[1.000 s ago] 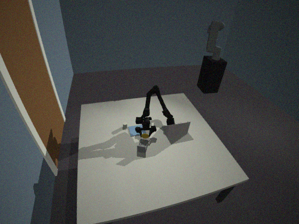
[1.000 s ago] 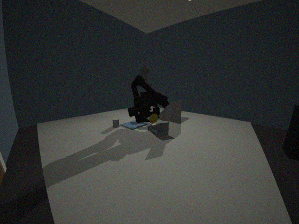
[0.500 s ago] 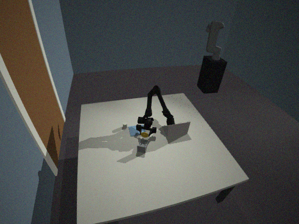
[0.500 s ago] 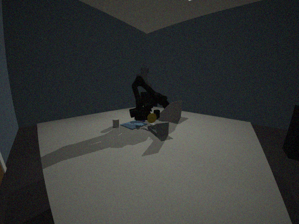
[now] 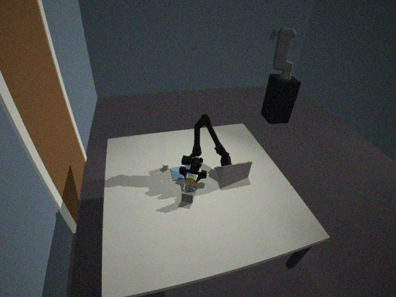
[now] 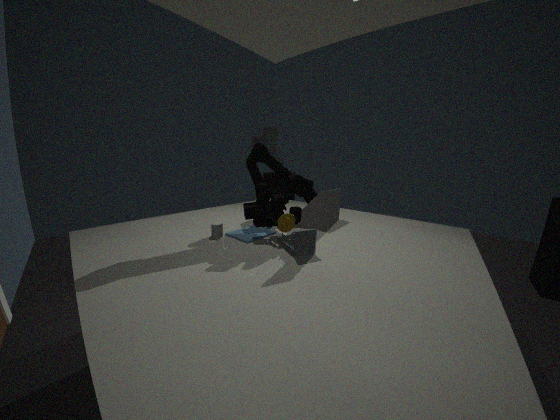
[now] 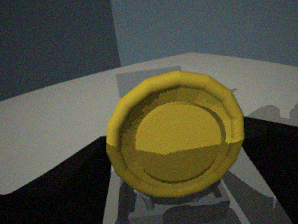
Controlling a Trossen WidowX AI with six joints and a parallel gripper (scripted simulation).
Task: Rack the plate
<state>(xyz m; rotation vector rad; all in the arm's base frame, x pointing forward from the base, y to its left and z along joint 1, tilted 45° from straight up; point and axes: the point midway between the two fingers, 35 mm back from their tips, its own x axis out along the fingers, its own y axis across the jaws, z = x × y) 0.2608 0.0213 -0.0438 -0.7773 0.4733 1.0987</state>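
Now: the grey dish rack 2 cm ahead of my gripper tip, 5 cm to the left of it and 4 cm below it. Also, from my gripper tip: blue mat (3 cm ahead, 16 cm to the right, 7 cm below); plate (1 cm to the right).
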